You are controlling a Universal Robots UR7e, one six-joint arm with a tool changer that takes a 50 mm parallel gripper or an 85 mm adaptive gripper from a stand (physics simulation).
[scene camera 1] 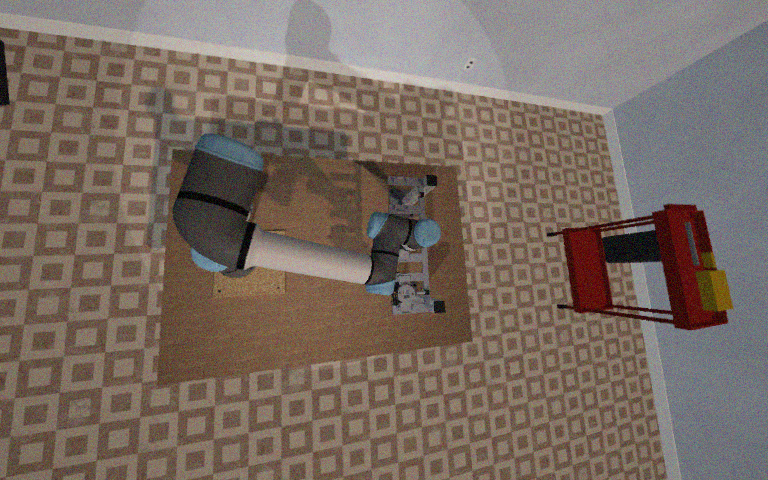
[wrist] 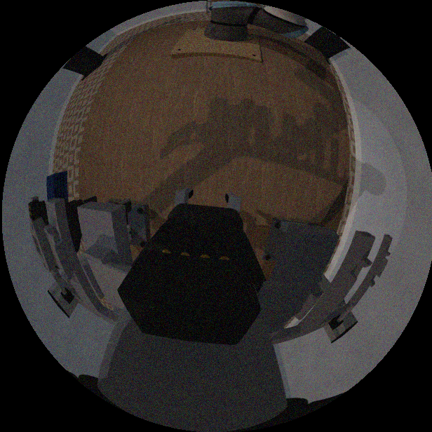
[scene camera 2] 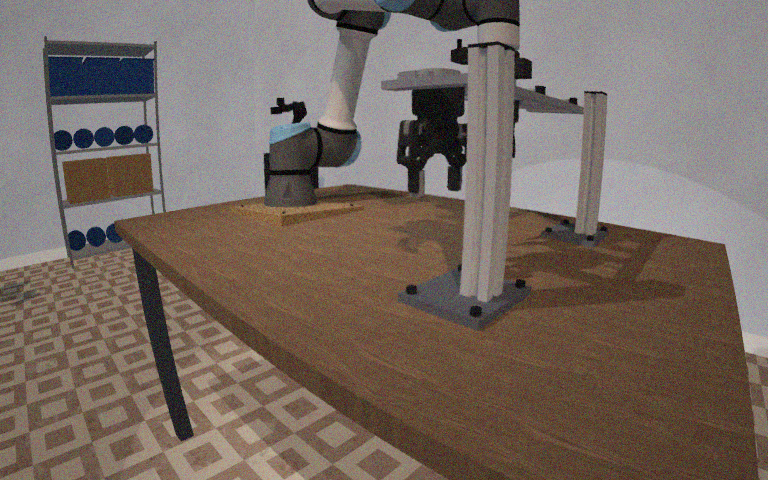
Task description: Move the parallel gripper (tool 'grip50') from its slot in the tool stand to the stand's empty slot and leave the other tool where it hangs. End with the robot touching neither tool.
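Where they show: arm's base, origin of the base link: [scene camera 2: 290, 204].
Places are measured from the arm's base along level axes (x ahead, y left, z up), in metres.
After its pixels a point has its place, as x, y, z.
Observation:
The parallel gripper [wrist: 208, 199] hangs in the stand's middle slot, under the robot's wrist. Its two light fingertips stand apart, open and empty, in the wrist view. The arm's black coupling plate [scene camera 2: 523, 66] {0.665, -0.127, 0.319} [wrist: 190, 300] is right over its top, very close or touching; whether it is locked cannot be told. A row of gold contacts shows partly at the plate's edge. The wrist hides this tool in scene camera 1, and a post mostly hides it in scene camera 2. The black adaptive gripper [scene camera 1: 406, 291] [scene camera 2: 438, 104] hangs in the near end slot. The far end slot [scene camera 1: 399, 182] {0.660, 0.124, 0.271} holds no tool.
The stand's posts [scene camera 2: 489, 169] {0.683, -0.370, 0.161} [scene camera 2: 591, 164] {0.774, 0.089, 0.152} rise at both ends, close beside the slots. The robot base sits on a light board [scene camera 1: 249, 285] {0.024, -0.114, 0.008} [scene camera 2: 283, 213] {0.138, -0.162, 0.016} on the wooden table [scene camera 1: 305, 333] {0.191, -0.367, -0.011}. A red cart [scene camera 1: 589, 271] stands off the table, and a shelf unit [scene camera 2: 104, 99] is behind.

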